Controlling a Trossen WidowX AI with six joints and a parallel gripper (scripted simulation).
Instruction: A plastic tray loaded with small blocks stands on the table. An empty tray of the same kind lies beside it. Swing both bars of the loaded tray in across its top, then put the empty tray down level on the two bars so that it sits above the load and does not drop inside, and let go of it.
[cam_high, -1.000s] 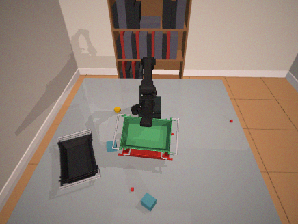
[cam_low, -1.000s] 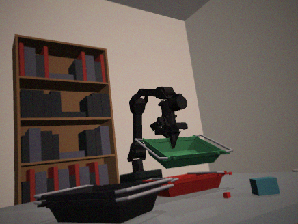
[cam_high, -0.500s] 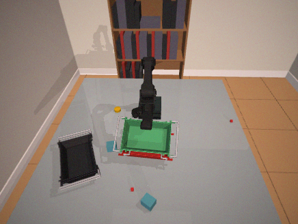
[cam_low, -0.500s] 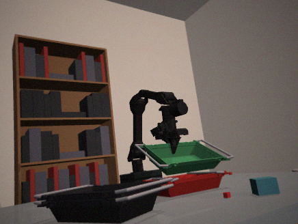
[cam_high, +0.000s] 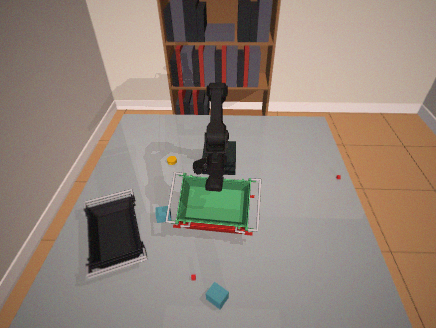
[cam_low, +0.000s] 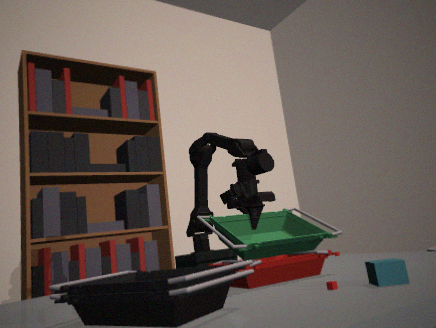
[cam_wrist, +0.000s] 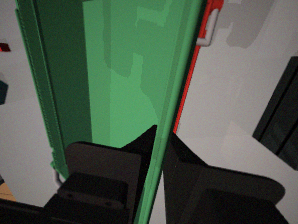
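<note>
Now: gripper tip 8 cm short of the green tray, 1 cm to the left of it and 1 cm above it. Round my gripper tip: yellow disc (30 cm behind, 26 cm to the right, 13 cm below).
</note>
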